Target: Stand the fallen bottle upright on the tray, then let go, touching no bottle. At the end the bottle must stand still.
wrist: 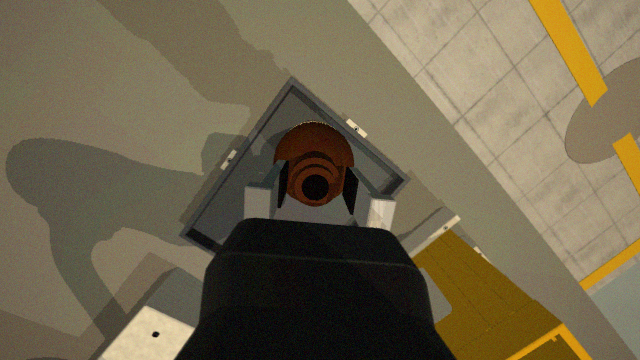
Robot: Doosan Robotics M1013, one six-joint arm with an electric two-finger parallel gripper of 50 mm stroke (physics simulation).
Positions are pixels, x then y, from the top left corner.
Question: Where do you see a brown bottle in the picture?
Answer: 318,154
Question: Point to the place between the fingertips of my gripper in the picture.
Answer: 316,178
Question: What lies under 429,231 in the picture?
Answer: A rail.
